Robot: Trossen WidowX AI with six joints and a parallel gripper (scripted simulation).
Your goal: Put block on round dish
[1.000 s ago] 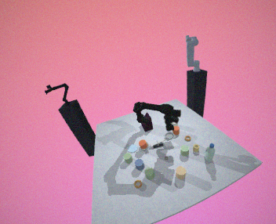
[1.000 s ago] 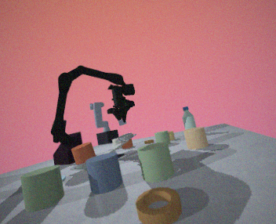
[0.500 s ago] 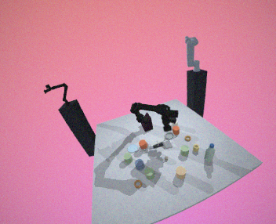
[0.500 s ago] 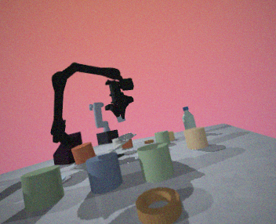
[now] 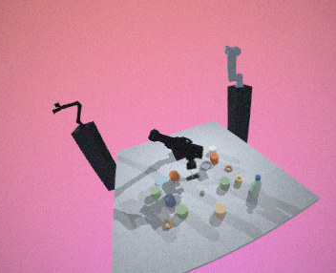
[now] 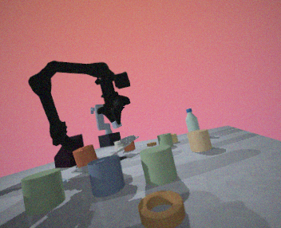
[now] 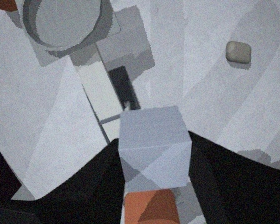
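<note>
Right now my gripper tip is 160 mm to the left of the orange cup, 90 mm above it and 40 mm past it. The rest, counted from my gripper tip: pale grey-blue block: right at my gripper tip; then small balance: 120 mm below, 40 mm behind, 10 mm to the right; then grey lump: 140 mm below, 130 mm ahead, 10 mm to the left.
</note>
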